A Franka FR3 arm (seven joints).
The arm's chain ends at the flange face. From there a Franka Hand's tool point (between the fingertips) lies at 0.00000 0.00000 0.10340 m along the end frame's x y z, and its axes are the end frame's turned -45 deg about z.
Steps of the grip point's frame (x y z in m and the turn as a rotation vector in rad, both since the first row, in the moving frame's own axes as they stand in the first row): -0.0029, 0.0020, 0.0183, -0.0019, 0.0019, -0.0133; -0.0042, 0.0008, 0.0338, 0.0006, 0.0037, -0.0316; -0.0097, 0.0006, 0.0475, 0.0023, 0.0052, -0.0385; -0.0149, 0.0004, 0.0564, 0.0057, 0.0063, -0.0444; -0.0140, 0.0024, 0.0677, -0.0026, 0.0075, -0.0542
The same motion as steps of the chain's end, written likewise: -0.0009, 0.0035, 0.0183, 0.0000, 0.0027, -0.0133; -0.0026, 0.0039, 0.0338, 0.0030, 0.0022, -0.0316; -0.0066, 0.0078, 0.0475, 0.0053, 0.0021, -0.0385; -0.0103, 0.0117, 0.0564, 0.0085, 0.0004, -0.0444; -0.0089, 0.0120, 0.0677, 0.0035, 0.0071, -0.0542
